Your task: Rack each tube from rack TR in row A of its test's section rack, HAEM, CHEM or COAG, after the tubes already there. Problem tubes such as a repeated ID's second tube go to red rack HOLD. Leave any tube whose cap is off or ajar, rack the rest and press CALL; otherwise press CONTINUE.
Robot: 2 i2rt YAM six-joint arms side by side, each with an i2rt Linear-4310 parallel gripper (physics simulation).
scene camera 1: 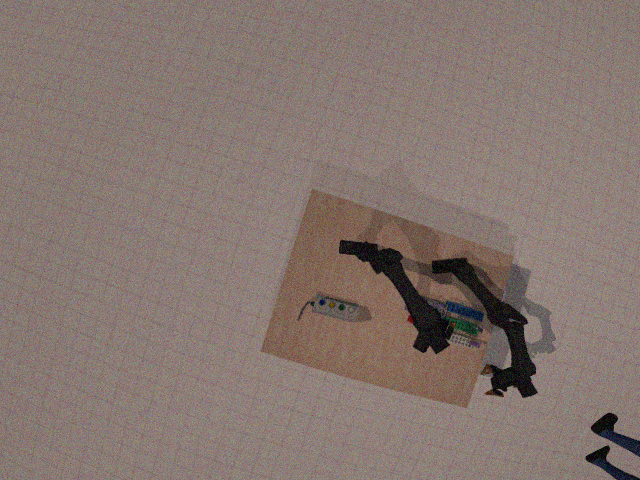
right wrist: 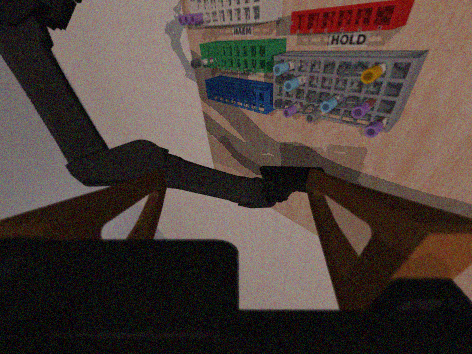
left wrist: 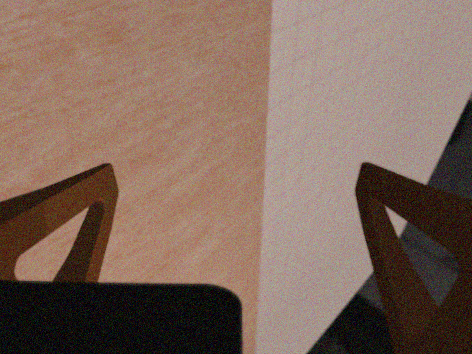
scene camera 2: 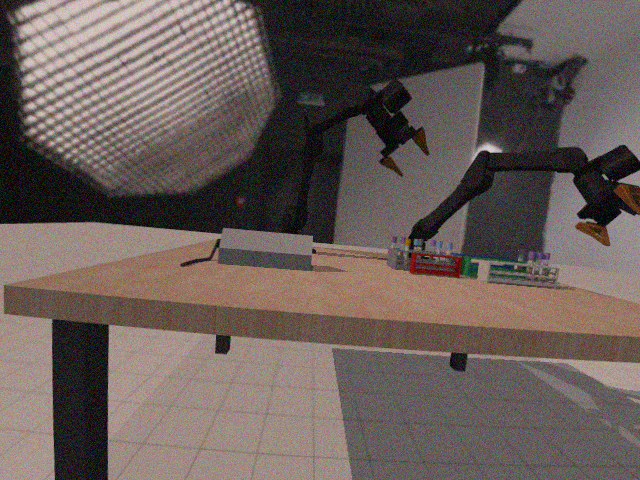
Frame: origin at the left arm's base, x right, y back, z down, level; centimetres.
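Seen in the pictures: left gripper, between the fingertips: (scene camera 1: 483,384) (left wrist: 236,176) (scene camera 2: 624,231); right gripper, between the fingertips: (scene camera 1: 440,322) (right wrist: 236,177) (scene camera 2: 415,165); left arm's base, origin of its link: (scene camera 1: 449,265) (right wrist: 290,177); right arm's base, origin of its link: (scene camera 1: 358,248).
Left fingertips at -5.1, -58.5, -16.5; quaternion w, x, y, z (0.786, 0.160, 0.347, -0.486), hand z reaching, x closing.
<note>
Offsets run from my left fingertips to a thing's middle, as dx, dy, dz. "*": to the spot under its first point.
In the right wrist view the grey rack TR @[* +31.0, +41.1, +14.1] (right wrist: 411,85) holds light-blue-capped tubes @[+23.1, +40.0, +11.4] (right wrist: 329,103), purple-capped tubes @[+27.1, +41.6, +11.4] (right wrist: 360,109), an amber-capped tube @[+28.7, +37.6, +11.4] (right wrist: 371,75) and a grey-capped tube @[+20.3, +41.2, +11.4] (right wrist: 313,116). Cap seating and IDs are too small to read. White HAEM rack @[* +14.3, +22.6, +13.5] (scene camera 2: 483,270) has purple-capped tubes @[* +0.6, +18.1, +7.0] (right wrist: 191,19) at one end. Green rack @[+3.3, +26.5, +13.6] (right wrist: 242,43) has a grey-capped tube @[-5.1, +24.2, +11.4] (right wrist: 196,62). Blue rack @[+0.1, +33.5, +13.6] (right wrist: 240,90) shows no caps. Red HOLD rack @[+24.5, +30.1, +13.6] (right wrist: 406,21) (scene camera 2: 435,274) shows no tubes. My right gripper (scene camera 2: 414,164) is open, high above the table. My left gripper (scene camera 2: 623,228) (left wrist: 236,176) is open, beyond the racks near the table's edge.
A grey button box @[+69.5, +42.1, +12.3] (scene camera 1: 333,308) (scene camera 2: 265,248) with blue, yellow, green and white buttons stands left of the racks; its labels are unreadable. My right arm (scene camera 1: 405,289) hangs over part of the racks in scene camera 1. A person's legs (scene camera 1: 622,440) show at the lower right.
</note>
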